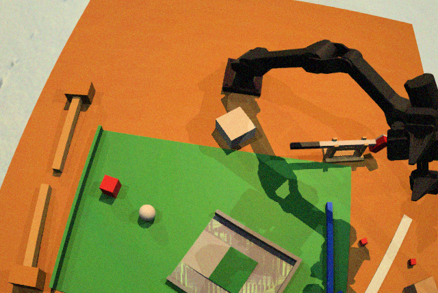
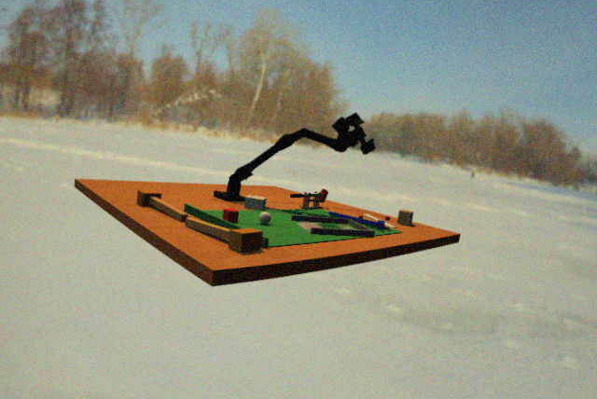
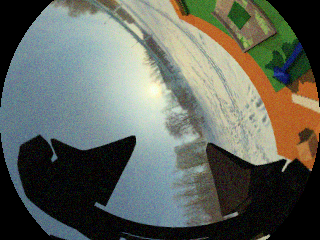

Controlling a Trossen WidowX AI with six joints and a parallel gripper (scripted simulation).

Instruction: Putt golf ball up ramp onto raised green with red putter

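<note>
My gripper tip is now 27 cm past the small stand, 2 cm to the left of it and 36 cm above it. The rest, counted from my gripper tip: grey-white cube (28 cm behind, 34 cm to the right, 37 cm below); then pale bar (4 cm ahead, 13 cm to the left, 39 cm below); then blue bar (5 cm ahead, 4 cm to the right, 38 cm below).
</note>
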